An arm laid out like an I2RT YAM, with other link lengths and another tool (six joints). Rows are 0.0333 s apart.
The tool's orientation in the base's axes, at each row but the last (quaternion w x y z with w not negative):
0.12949, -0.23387, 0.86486, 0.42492
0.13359, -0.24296, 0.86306, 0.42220
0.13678, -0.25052, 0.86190, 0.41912
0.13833, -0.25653, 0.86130, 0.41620
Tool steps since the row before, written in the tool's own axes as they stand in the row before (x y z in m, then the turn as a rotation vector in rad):
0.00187, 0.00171, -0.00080, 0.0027, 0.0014, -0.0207
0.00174, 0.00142, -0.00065, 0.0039, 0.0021, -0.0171
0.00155, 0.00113, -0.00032, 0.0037, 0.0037, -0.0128
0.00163, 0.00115, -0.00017, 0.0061, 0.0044, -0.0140
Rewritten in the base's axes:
-0.00250, -0.00028, 0.00085, -0.0036, -0.0165, 0.0123
-0.00224, -0.00030, 0.00058, -0.0049, -0.0137, 0.0101
-0.00192, -0.00015, 0.00024, -0.0054, -0.0094, 0.0086
-0.00200, -0.00007, 0.00011, -0.0079, -0.0107, 0.0087

